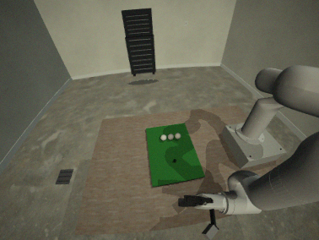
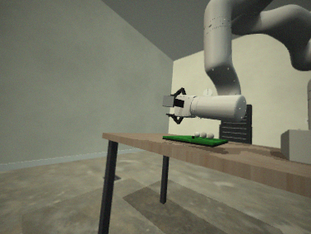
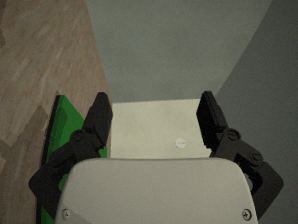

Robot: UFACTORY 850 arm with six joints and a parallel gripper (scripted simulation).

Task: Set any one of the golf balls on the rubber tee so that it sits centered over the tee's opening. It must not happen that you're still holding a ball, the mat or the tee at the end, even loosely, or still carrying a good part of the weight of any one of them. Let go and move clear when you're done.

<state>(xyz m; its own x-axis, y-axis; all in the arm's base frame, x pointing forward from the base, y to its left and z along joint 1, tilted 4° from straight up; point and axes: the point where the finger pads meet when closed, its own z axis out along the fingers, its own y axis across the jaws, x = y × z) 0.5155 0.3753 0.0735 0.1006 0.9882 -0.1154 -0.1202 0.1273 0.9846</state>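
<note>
My hand is 42 cm to the left of the white golf ball, 15 cm above it and 1 cm short of it. From my hand the other things lie so: mat (29 cm to the right, 18 cm below, 1 cm ahead).
</note>
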